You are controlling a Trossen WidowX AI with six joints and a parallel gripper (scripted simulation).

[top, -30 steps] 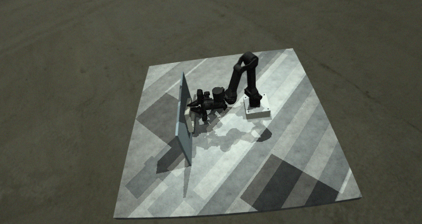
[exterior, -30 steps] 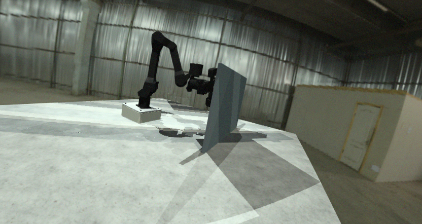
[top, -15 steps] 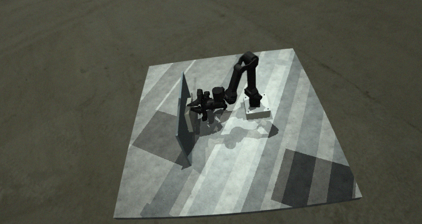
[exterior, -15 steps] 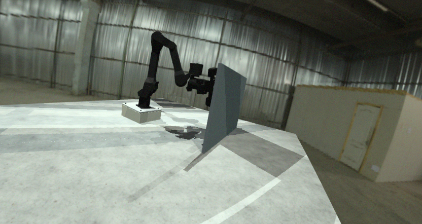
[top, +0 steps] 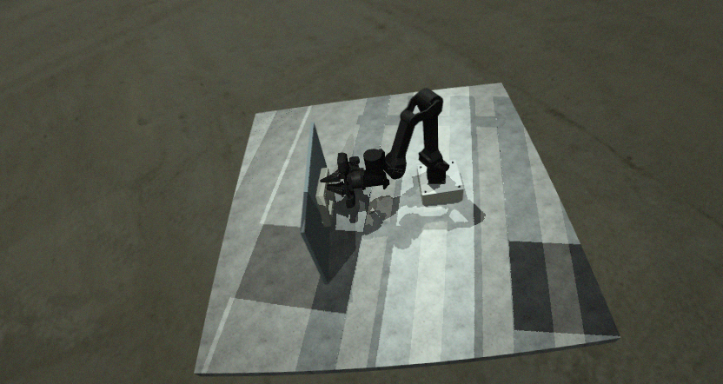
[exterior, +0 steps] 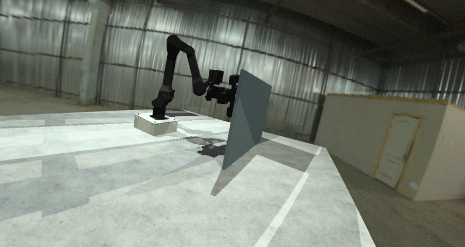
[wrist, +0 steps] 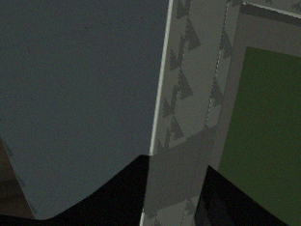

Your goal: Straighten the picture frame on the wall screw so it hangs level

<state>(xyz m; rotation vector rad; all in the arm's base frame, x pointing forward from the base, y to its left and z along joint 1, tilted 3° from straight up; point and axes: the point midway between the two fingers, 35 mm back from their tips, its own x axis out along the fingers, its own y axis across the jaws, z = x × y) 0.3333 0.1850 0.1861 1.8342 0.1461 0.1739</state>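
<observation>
Now: the picture frame 1 cm to the left of my gripper tip and 5 cm below it. Round my gripper tip: grey-blue wall panel (1 cm ahead, 2 cm to the left, 7 cm below).
</observation>
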